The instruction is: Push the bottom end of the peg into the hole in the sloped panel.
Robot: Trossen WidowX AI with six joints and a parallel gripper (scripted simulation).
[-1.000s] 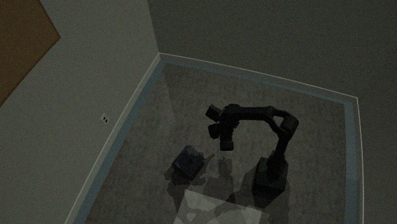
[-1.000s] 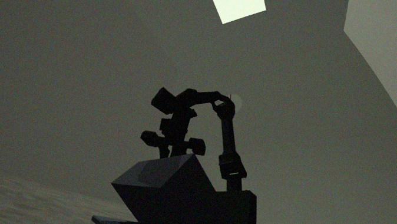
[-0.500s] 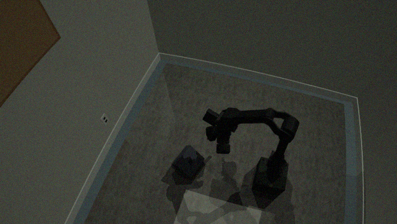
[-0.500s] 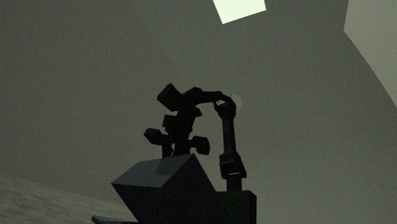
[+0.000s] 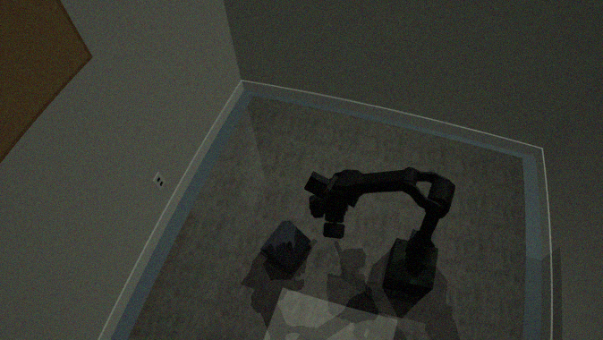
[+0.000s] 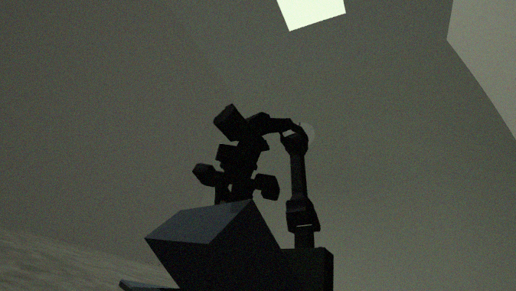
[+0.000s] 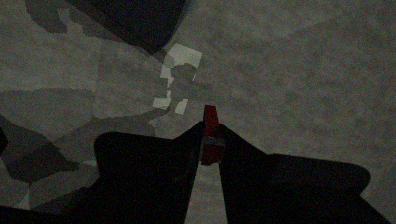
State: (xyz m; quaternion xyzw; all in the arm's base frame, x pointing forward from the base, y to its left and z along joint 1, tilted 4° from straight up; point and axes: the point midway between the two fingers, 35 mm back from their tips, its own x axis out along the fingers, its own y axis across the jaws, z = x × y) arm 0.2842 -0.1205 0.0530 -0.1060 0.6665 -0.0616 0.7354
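Now: the sloped panel 150 mm ahead of my gripper tip, 100 mm to the left of it and 80 mm below it. The rest, counted from my gripper tip: red peg (10 mm above).
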